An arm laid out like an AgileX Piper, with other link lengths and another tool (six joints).
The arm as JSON. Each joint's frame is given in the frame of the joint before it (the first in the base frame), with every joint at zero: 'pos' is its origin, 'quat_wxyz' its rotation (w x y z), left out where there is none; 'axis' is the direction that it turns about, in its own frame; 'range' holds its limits. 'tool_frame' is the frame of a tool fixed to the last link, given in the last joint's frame.
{
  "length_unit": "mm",
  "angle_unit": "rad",
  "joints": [
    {
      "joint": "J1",
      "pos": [
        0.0,
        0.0,
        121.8
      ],
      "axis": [
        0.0,
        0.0,
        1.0
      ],
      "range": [
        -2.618,
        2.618
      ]
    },
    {
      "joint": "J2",
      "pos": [
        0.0,
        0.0,
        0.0
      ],
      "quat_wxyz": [
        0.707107,
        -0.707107,
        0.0,
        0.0
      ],
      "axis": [
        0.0,
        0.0,
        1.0
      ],
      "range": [
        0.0,
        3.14
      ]
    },
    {
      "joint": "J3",
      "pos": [
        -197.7,
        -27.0,
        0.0
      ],
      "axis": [
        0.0,
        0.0,
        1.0
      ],
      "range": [
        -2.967,
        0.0
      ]
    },
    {
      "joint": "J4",
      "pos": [
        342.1,
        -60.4,
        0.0
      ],
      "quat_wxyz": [
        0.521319,
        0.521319,
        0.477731,
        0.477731
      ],
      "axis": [
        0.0,
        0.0,
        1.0
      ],
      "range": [
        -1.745,
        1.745
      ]
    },
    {
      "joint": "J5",
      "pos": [
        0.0,
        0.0,
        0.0
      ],
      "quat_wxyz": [
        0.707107,
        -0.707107,
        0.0,
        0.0
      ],
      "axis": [
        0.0,
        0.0,
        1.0
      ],
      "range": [
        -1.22,
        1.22
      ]
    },
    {
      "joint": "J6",
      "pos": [
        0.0,
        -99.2,
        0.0
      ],
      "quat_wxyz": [
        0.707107,
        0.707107,
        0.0,
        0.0
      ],
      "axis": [
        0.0,
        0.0,
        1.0
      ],
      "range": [
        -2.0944,
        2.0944
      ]
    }
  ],
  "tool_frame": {
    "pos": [
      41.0,
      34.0,
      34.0
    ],
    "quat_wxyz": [
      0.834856,
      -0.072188,
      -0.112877,
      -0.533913
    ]
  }
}
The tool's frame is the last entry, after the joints.
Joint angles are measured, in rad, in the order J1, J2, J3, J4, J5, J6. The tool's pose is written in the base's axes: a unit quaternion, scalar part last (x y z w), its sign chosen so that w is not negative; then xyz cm. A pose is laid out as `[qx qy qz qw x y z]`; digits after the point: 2 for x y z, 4 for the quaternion.
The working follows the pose.
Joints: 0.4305, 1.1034, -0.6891, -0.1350, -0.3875, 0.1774
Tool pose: [-0.5101 0.3884 -0.1503 0.7526 35.08 20.82 19.64]
Where each joint sits with the arm in this pose, in the base's axes (m; each line is computed from the numbers above, not from the rounded line before):
J1: 0.0000 0.0000 0.1218
J2: 0.0000 0.0000 0.1218
J3: -0.0590 -0.0271 0.3105
J4: 0.2476 0.1137 0.2280
J5: 0.2476 0.1137 0.2280
J6: 0.3354 0.1596 0.2337
the tool: 0.3508 0.2082 0.1964

